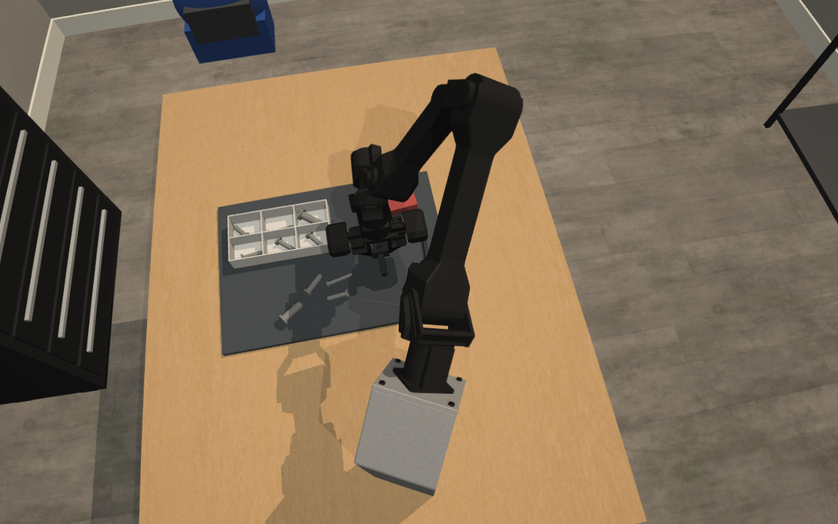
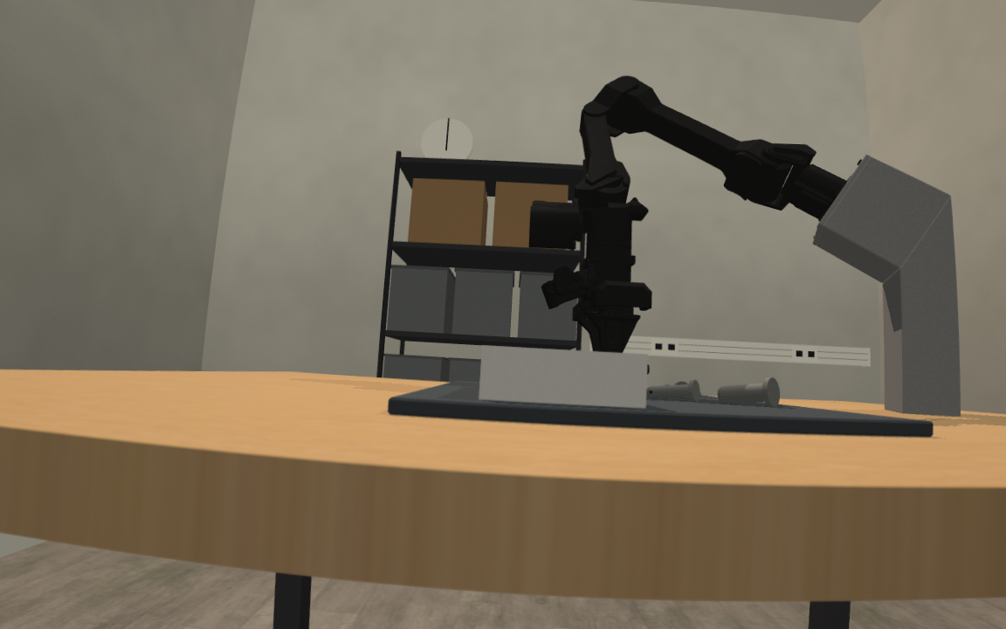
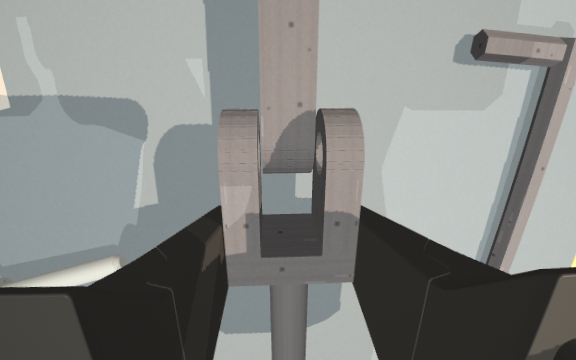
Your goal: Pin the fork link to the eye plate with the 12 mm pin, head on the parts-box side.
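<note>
My gripper is now 3 cm short of the grey eye plate, 2 cm to the left of it and 4 cm above it. The rest, counted from my hand: long strip (1 cm behind, 9 cm to the right, 5 cm below); then long thin pin (10 cm to the left, 5 cm below); then dark mat (6 cm ahead, 8 cm to the left, 6 cm below).
</note>
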